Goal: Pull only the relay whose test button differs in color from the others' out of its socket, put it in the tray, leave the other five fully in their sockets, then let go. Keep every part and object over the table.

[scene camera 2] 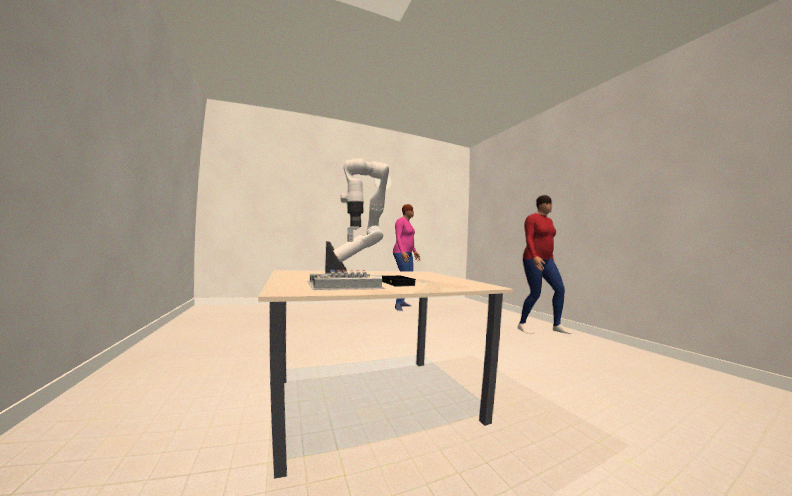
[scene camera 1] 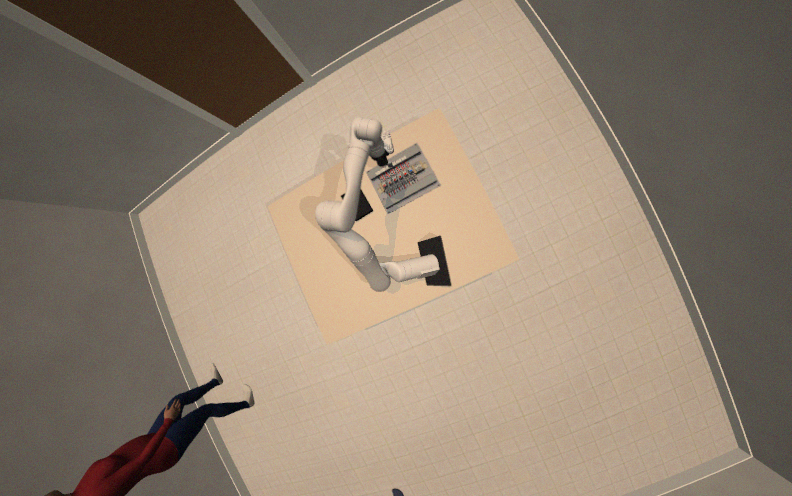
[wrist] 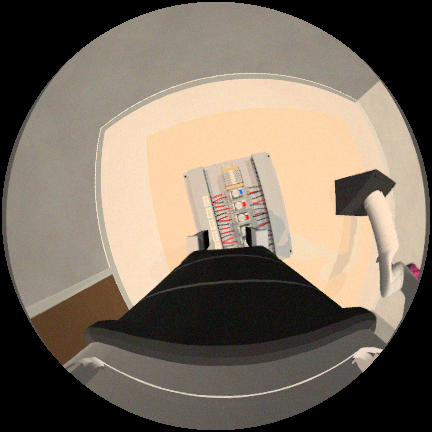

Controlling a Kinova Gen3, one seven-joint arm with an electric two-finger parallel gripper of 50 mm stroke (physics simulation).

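Frame: origin at the arm's base, x ahead, y left, z up, level; centimetres.
Seen in the pictures: gripper, between the fingertips: (scene camera 2: 350, 241) (scene camera 1: 388, 160) (wrist: 226, 236); arm's base, origin of its link: (scene camera 2: 337, 256) (scene camera 1: 433, 263) (wrist: 371, 198).
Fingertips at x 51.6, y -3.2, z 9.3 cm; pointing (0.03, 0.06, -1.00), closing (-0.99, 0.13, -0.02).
Note:
Pixels of each thing's top centre, then the offset from my fingertips to it. "*": a spot on its surface instead. Level surfaces: height alone.
- relay with the blue test button, centre of its top: (wrist: 237, 191) dx -3.9, dy -7.0, dz -13.7 cm
- grey panel, a spot on its surface: (scene camera 1: 409, 199) * dx -16.1, dy +0.3, dz -20.3 cm
- black tray, centre of its top: (scene camera 2: 398, 277) (scene camera 1: 356, 202) dx -4.8, dy +26.5, dz -17.1 cm
- ribbed tan block, centre of its top: (wrist: 232, 177) dx -3.7, dy -11.0, dz -15.9 cm
- table, height of its surface: dz -20.6 cm
The relay with the blue test button (wrist: 237, 192) stands in the row on the grey panel (scene camera 1: 409, 199) (scene camera 2: 347, 283) (wrist: 274, 200), at the end beside a ribbed tan block. The neighbouring relays (wrist: 240, 205) (wrist: 243, 217) have red buttons; the rest of the row is largely hidden by the gripper in the wrist view. My gripper (wrist: 226, 236) (scene camera 2: 352, 235) is open and empty, high above the panel. In the wrist view its fingers stand below the blue-button relay, on either side of the panel's row. The black tray (scene camera 1: 366, 212) (scene camera 2: 399, 282) lies beside the panel, partly under the arm in the overhead view.
Red and black wires (wrist: 224, 235) run along both sides of the relay row. The ribbed tan block (wrist: 232, 177) stands at the row's end. The dark wedge-shaped arm mount (scene camera 1: 444, 274) (scene camera 2: 333, 261) (wrist: 352, 195) stands on the table (scene camera 1: 479, 233) (scene camera 2: 444, 286). Two people stand away from the table.

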